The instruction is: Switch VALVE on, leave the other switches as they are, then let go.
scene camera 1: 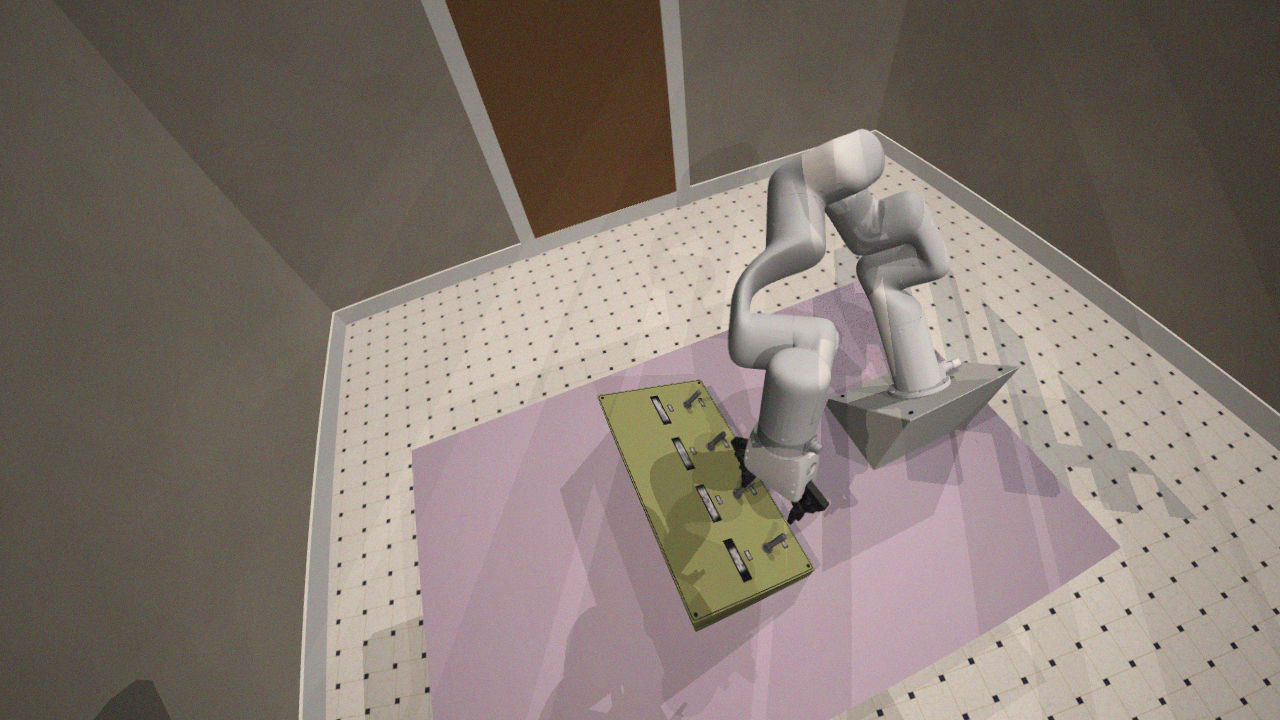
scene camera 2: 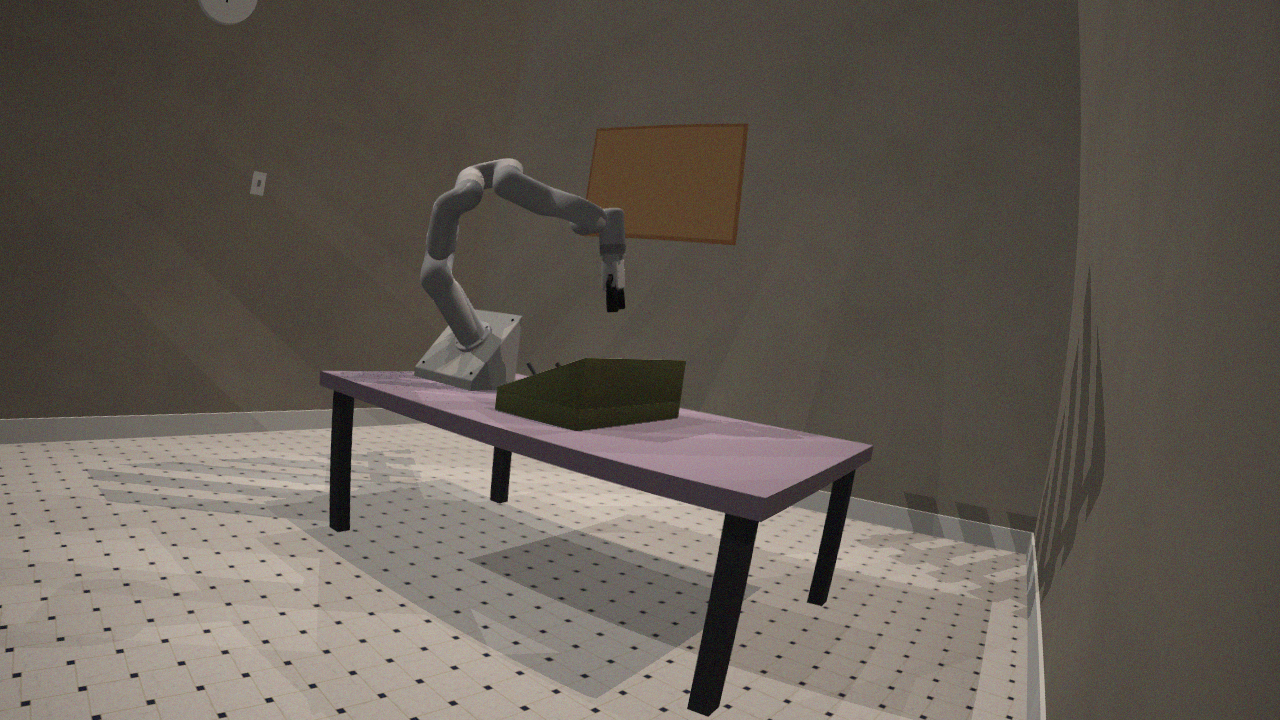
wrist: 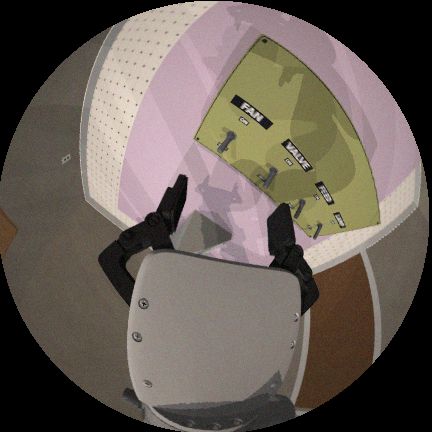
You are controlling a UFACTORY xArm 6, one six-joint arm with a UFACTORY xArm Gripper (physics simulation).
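Where they show: gripper, fingertip midpoint: (scene camera 1: 770,499) (scene camera 2: 616,310) (wrist: 232,198); arm's base at its link origin: (scene camera 1: 919,387) (scene camera 2: 473,337).
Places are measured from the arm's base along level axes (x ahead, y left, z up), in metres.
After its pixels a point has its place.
Observation:
The olive sloped switch panel (scene camera 1: 716,591) {x 0.552, y 0.264, z -0.003 m} (scene camera 2: 631,389) {x 0.651, y 0.026, z -0.055 m} (wrist: 270,70) {x 0.568, y 0.252, z 0.003 m} carries a row of grey levers. The VALVE lever (scene camera 1: 744,490) {x 0.437, y 0.093, z -0.037 m} (wrist: 270,178) {x 0.438, y 0.087, z -0.034 m} is second from the left in the wrist view, below the VALVE label (wrist: 297,155) {x 0.515, y 0.100, z -0.029 m} and its small ON plate (wrist: 288,162) {x 0.491, y 0.093, z -0.040 m}. It slants much like the others; its exact setting is hard to tell. My gripper (scene camera 1: 769,501) {x 0.434, y 0.176, z 0.137 m} (scene camera 2: 614,309) {x 0.434, y 0.176, z 0.137 m} (wrist: 232,198) {x 0.434, y 0.176, z 0.137 m} is open, with nothing between its fingers. It hangs high above the panel's low edge, pointing down, apart from every lever. In the wrist view the VALVE lever lies beyond the fingertips, near the right finger.
The FAN lever (scene camera 1: 775,542) {x 0.417, y 0.207, z -0.033 m} (wrist: 227,142) {x 0.420, y 0.202, z -0.035 m} is on one side of VALVE; the FEED lever (scene camera 1: 716,440) {x 0.455, y -0.030, z -0.034 m} (wrist: 300,208) {x 0.458, y -0.029, z -0.036 m} and LAMP lever (scene camera 1: 692,399) {x 0.474, y -0.146, z -0.036 m} (wrist: 317,230) {x 0.475, y -0.146, z -0.038 m} are on the other. The panel rests on a pink table (scene camera 1: 501,537) {x 0.986, y 0.015, z -0.147 m} (scene camera 2: 716,456) {x 0.980, y -0.058, z -0.147 m}. The grey robot base (scene camera 1: 921,420) {x 0.078, y 0.093, z 0.056 m} (wrist: 200,232) {x 0.126, y 0.042, z -0.063 m} stands behind the gripper.

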